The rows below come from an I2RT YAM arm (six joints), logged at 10 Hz.
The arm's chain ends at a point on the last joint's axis. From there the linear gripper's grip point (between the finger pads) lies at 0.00 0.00 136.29 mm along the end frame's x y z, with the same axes.
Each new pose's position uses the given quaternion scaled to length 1; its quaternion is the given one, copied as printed.
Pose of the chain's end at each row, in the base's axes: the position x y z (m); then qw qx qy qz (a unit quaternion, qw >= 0):
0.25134, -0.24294, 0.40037, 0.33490, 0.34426, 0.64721, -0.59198
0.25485, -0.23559, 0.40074, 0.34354, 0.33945, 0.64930, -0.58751
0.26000, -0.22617, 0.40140, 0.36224, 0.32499, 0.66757, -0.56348
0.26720, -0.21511, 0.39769, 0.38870, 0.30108, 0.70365, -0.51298
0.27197, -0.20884, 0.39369, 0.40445, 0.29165, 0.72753, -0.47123
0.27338, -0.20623, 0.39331, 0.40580, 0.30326, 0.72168, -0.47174
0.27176, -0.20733, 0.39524, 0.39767, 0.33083, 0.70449, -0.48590
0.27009, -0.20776, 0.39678, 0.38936, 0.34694, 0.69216, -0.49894
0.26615, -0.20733, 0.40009, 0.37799, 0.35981, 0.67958, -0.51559
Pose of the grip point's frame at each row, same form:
0.25487, -0.37880, 0.39018, 0.33490, 0.34426, 0.64721, -0.59198
0.26129, -0.37136, 0.39071, 0.34354, 0.33945, 0.64930, -0.58751
0.27600, -0.36079, 0.38742, 0.36224, 0.32499, 0.66757, -0.56348
0.29965, -0.34540, 0.37431, 0.38870, 0.30108, 0.70365, -0.51298
0.31471, -0.33444, 0.36252, 0.40445, 0.29165, 0.72753, -0.47123
0.31421, -0.33257, 0.36257, 0.40580, 0.30326, 0.72168, -0.47174
0.30431, -0.33650, 0.36641, 0.39767, 0.33083, 0.70449, -0.48590
0.29637, -0.33872, 0.36967, 0.38936, 0.34694, 0.69216, -0.49894
0.28560, -0.33991, 0.37521, 0.37799, 0.35981, 0.67958, -0.51559

